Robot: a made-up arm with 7 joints. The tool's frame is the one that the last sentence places.
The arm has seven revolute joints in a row. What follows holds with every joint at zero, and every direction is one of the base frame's. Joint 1 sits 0.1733 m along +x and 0.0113 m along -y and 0.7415 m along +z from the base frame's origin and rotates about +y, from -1.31 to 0.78 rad. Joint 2 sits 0.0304 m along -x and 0.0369 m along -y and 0.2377 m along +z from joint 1 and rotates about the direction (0.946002, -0.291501, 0.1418), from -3.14 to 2.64 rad. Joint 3 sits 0.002 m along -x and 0.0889 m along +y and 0.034 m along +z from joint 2 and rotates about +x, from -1.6 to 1.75 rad. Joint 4 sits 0.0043 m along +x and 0.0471 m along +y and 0.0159 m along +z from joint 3 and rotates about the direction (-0.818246, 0.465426, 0.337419), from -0.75 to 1.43 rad. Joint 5 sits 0.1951 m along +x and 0.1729 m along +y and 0.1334 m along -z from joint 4 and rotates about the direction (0.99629, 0.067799, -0.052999), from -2.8 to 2.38 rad. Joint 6 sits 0.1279 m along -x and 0.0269 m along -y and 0.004 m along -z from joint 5 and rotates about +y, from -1.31 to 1.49 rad. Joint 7 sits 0.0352 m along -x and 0.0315 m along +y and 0.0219 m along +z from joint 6 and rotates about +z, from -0.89 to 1.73 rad. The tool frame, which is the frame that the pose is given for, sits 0.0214 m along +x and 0.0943 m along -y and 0.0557 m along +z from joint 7; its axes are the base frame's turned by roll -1.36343, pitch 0.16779 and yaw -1.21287 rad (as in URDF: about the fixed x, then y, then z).
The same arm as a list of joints. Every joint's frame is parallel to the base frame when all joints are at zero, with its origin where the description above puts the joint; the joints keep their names.
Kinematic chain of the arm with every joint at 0, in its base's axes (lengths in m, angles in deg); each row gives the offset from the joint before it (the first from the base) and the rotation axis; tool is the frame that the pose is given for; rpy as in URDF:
joint 1: xyz 0.1733 -0.0113 0.7415 axis +y
joint 2: xyz -0.0304 -0.0369 0.2377 axis 0.946002 -0.291501 0.1418
joint 3: xyz -0.002 0.0889 0.034 axis +x
joint 4: xyz 0.0043 0.0471 0.0159 axis -0.818246 0.465426 0.337419
joint 5: xyz 0.1951 0.1729 -0.1334 axis 0.99629 0.067799 -0.052999
joint 6: xyz -0.1279 -0.0269 -0.004 axis +y
joint 7: xyz -0.0352 0.0315 0.0219 axis +z
tool: xyz 0.0214 -0.0943 0.0557 rpy -78.12 9.61 -69.49
Joint limits (deg, base to tool): -75.06..44.69 -179.91..151.26 -91.67..100.27 -42.97..81.93 -160.43..136.36 -75.06..85.37 -50.99..99.12

